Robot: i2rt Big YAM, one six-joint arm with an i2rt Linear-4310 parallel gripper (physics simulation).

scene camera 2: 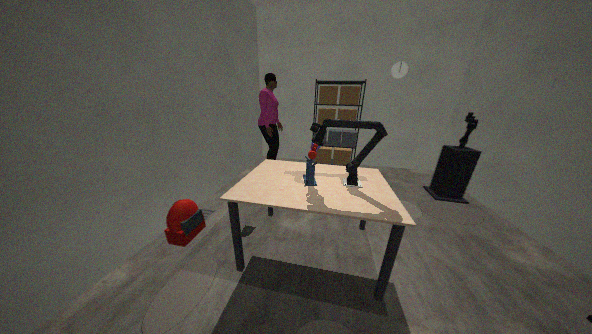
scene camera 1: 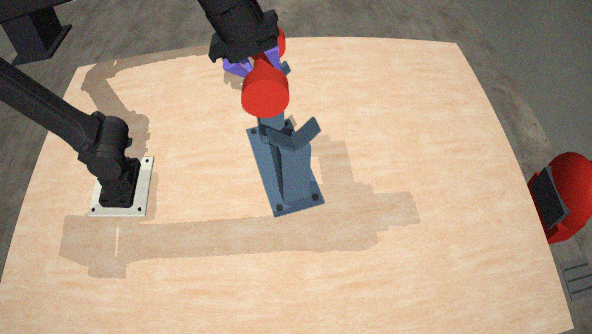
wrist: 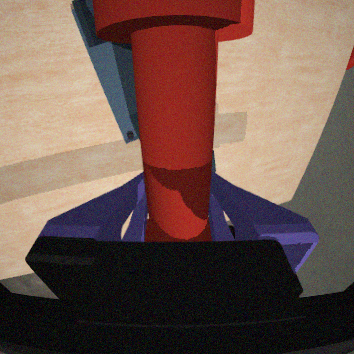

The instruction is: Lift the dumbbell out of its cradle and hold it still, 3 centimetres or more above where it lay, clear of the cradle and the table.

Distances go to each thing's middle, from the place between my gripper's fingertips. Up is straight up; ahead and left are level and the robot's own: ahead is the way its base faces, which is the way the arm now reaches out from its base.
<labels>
The red dumbbell [scene camera 1: 265, 91] is 1 cm behind my hand, 2 cm to the left of it and 1 cm above it. Round my hand: blue-grey cradle [scene camera 1: 283, 156]: 1 cm ahead, 2 cm to the left, 16 cm below.
</labels>
